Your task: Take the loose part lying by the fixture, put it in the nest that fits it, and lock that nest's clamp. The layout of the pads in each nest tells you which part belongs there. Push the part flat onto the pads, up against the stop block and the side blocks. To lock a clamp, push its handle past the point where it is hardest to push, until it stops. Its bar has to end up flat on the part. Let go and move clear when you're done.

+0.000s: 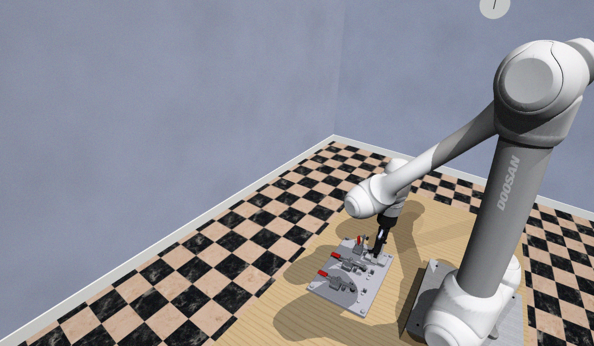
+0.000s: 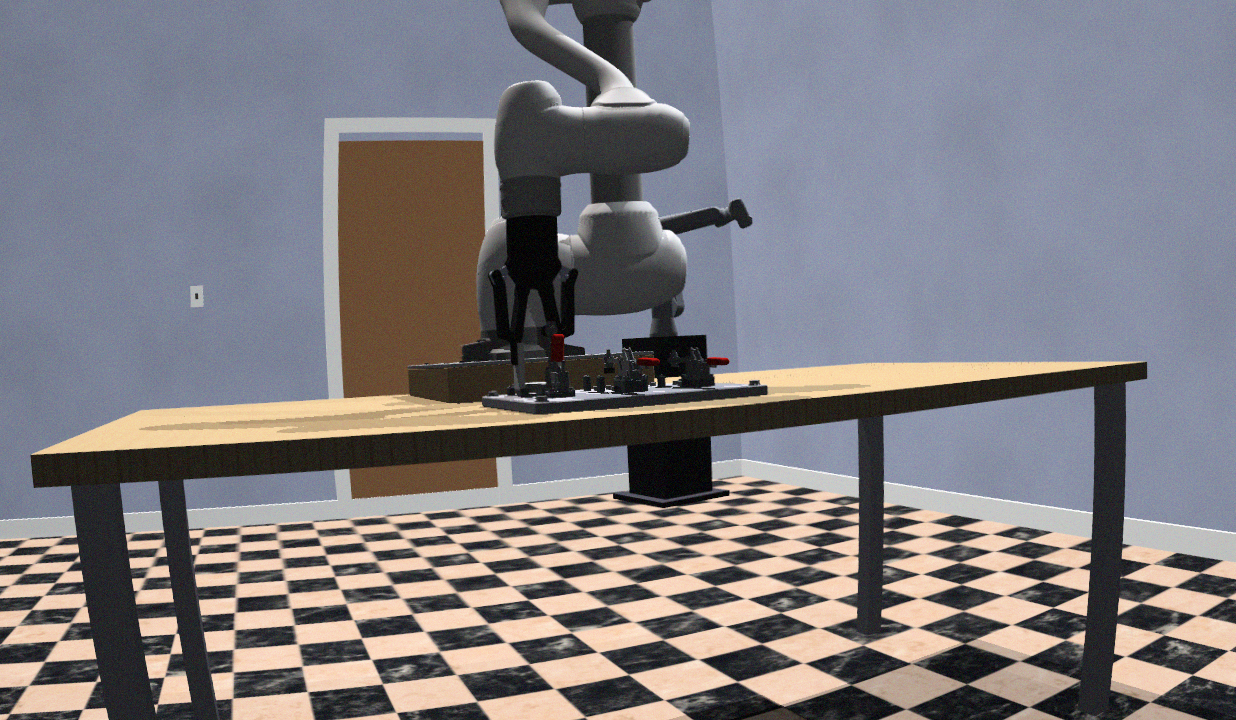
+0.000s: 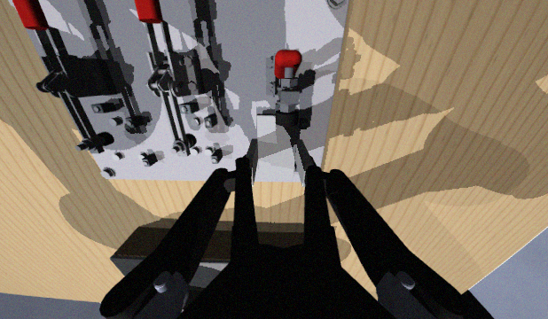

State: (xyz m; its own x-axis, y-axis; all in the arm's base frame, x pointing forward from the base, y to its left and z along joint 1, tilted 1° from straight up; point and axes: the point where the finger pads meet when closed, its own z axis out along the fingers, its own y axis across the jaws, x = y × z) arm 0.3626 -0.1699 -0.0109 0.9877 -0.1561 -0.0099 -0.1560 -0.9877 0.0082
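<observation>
The flat grey part lies 3 cm below my hand. From my hand the other things lie so: grey fixture plate 7 cm ahead, 10 cm to the left, 5 cm below.
</observation>
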